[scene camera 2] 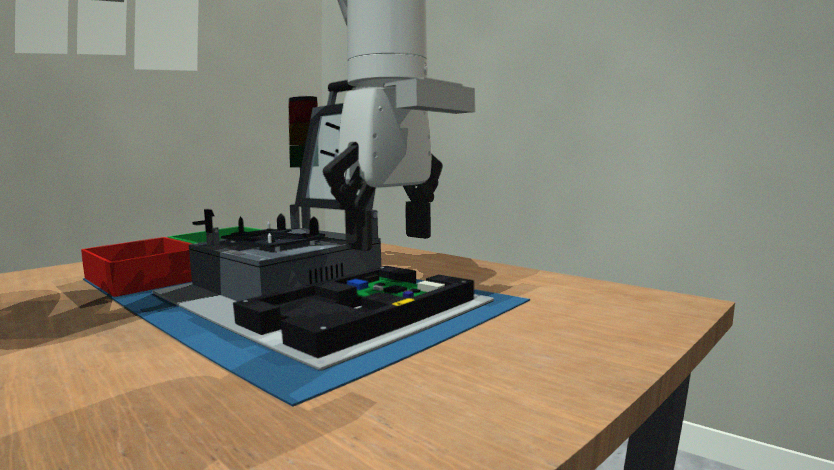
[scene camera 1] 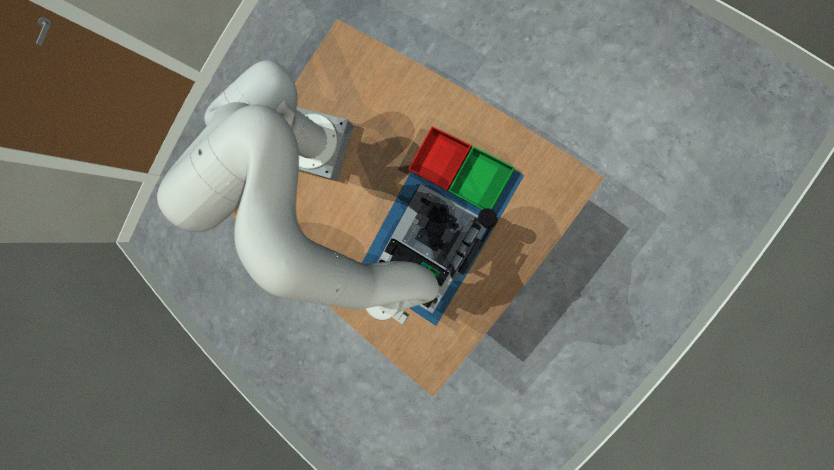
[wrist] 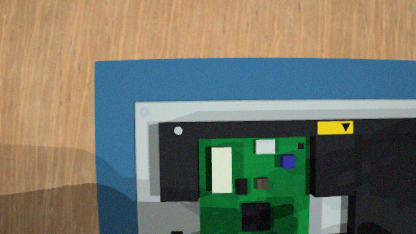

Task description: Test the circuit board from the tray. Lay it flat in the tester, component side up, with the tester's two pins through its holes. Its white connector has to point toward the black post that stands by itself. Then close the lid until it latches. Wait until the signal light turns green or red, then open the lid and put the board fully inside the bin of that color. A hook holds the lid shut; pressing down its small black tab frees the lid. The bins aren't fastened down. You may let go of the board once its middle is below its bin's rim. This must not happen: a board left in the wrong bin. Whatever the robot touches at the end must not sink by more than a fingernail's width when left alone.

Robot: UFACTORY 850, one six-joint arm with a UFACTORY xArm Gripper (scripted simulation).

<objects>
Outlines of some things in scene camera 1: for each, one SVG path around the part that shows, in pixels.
A green bin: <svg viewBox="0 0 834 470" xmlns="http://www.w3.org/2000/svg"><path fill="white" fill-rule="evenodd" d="M473 146L448 191L481 210L483 208L493 209L504 186L511 178L515 167Z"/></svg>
A red bin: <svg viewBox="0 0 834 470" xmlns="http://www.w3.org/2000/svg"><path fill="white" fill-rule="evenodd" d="M432 126L413 159L409 170L449 192L448 190L468 156L472 145Z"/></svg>
</objects>
